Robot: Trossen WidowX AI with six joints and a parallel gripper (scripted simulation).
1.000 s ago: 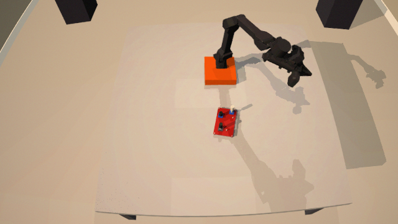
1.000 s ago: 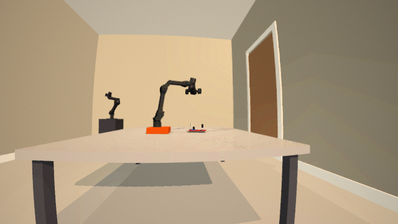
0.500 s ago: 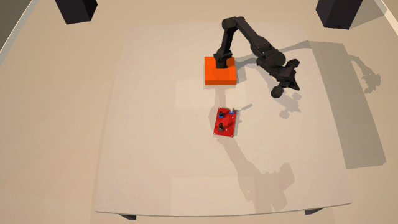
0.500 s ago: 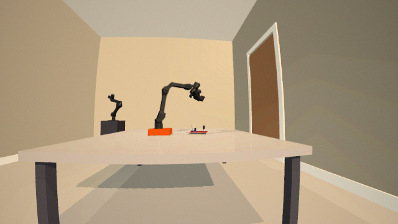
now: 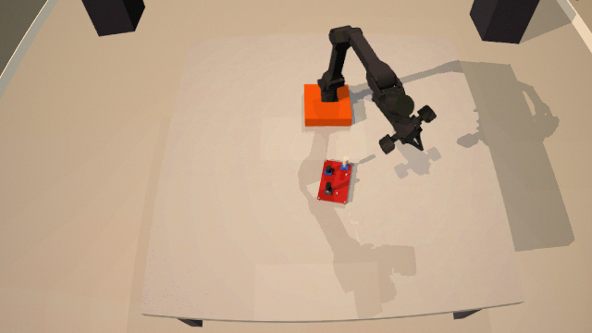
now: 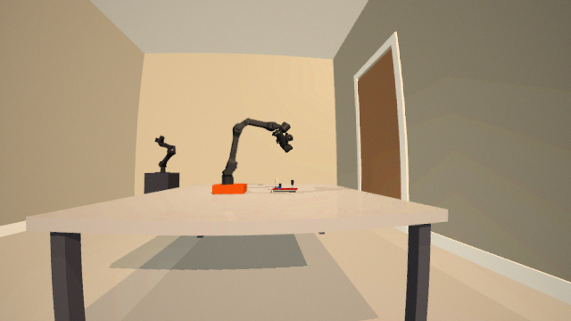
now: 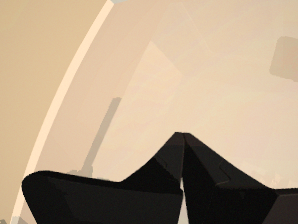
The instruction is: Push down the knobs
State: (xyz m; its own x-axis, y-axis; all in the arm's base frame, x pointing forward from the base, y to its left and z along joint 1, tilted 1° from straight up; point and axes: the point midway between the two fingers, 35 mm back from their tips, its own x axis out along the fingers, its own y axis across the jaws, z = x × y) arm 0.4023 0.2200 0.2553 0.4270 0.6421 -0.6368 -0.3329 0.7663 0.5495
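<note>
My gripper tip is 10 cm past the blue potentiometer, 21 cm to the left of it and 23 cm above it. Also, from my gripper tip: grey potentiometer: 1 cm behind, 27 cm to the right, 24 cm below; black knob: 1 cm behind, 27 cm to the right, 22 cm below.
</note>
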